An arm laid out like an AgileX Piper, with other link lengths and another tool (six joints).
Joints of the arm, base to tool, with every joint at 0 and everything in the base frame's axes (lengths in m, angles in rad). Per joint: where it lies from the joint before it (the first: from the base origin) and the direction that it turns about. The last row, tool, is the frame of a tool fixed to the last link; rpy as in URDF.
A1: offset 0.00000 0.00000 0.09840 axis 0 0 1
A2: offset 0.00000 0.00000 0.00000 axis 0 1 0
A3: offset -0.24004 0.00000 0.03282 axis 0 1 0
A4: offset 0.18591 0.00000 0.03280 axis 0.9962 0 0.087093
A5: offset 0.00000 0.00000 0.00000 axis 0 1 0
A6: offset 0.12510 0.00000 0.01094 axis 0.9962 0 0.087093
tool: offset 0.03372 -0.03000 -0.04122 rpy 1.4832 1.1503 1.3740
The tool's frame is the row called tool.
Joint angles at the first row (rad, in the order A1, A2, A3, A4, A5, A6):
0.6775, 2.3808, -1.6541, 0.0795, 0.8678, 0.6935
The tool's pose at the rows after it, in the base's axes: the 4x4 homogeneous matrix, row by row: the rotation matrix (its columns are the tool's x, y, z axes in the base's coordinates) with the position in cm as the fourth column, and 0 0 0 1 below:
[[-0.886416 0.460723 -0.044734 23.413], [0.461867 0.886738 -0.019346 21.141], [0.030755 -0.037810 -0.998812 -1.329], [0 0 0 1]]
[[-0.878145 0.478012 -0.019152 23.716], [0.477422 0.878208 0.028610 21.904], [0.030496 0.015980 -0.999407 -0.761], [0 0 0 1]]
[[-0.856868 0.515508 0.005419 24.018], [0.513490 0.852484 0.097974 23.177], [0.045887 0.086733 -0.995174 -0.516], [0 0 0 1]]
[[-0.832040 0.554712 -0.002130 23.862], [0.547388 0.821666 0.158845 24.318], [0.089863 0.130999 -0.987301 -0.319], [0 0 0 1]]
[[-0.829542 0.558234 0.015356 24.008], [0.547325 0.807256 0.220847 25.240], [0.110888 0.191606 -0.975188 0.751], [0 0 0 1]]
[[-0.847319 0.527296 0.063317 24.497], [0.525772 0.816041 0.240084 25.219], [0.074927 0.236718 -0.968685 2.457], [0 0 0 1]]
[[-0.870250 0.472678 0.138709 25.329], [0.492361 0.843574 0.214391 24.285], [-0.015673 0.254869 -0.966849 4.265], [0 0 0 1]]
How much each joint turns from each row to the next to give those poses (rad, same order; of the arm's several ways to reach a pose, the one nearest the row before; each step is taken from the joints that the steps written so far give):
0.0000, -0.0106, 0.0010, 0.0041, 0.0050, 0.0023
0.0000, -0.0204, 0.0009, 0.0277, -0.0303, 0.0007
0.0009, -0.0087, 0.0000, 0.0522, -0.0531, 0.0101
0.0000, -0.0017, 0.0000, 0.0719, -0.0270, 0.0000
0.0000, -0.0273, 0.0000, 0.0593, -0.0202, -0.0312
0.0001, -0.0517, 0.0000, -0.0179, 0.0000, -0.0152
0.0000, -0.0600, 0.0000, -0.0930, 0.0106, 0.0065

